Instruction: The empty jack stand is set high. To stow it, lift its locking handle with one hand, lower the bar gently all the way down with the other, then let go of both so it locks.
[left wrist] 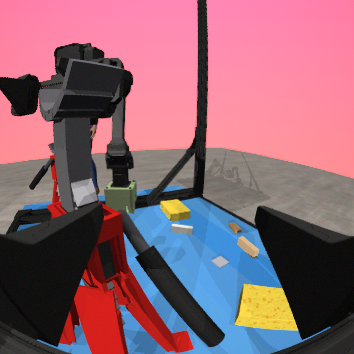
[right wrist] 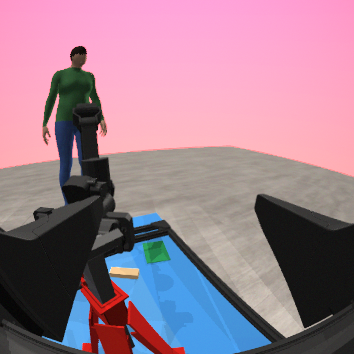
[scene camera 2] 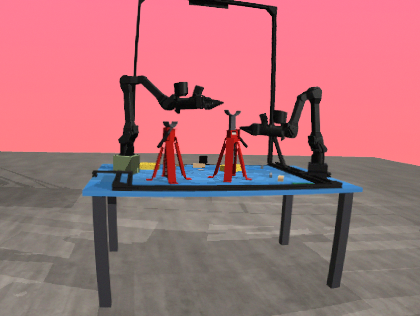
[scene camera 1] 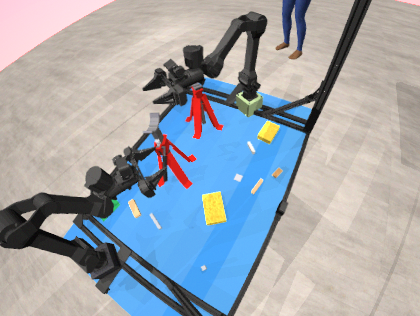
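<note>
The red jack stand [scene camera 1: 176,169] [scene camera 2: 229,157] [left wrist: 99,315] with its grey bar [left wrist: 72,155] [right wrist: 98,277] far out and its saddle [scene camera 1: 152,122] [scene camera 2: 232,117] [left wrist: 87,87] on top stands upright and carries nothing. Its locking handle [left wrist: 182,295] has a black grip and slants down from the collar. My left gripper [scene camera 1: 159,161] [scene camera 2: 242,128] [left wrist: 181,213] is open and empty beside the collar; in the left wrist view the handle lies below and between the fingers. My right gripper [scene camera 1: 149,95] [scene camera 2: 221,103] [right wrist: 180,203] is open and empty, higher than the saddle and apart from it.
A second red jack stand [scene camera 1: 198,117] [scene camera 2: 171,157], its bar low, stands near my right arm. Yellow sponges [scene camera 1: 214,208] [scene camera 1: 268,132] and several small blocks lie on the blue mat. A green piece [right wrist: 156,251] lies near my left arm. A black frame post [scene camera 1: 337,65] rises at the corner.
</note>
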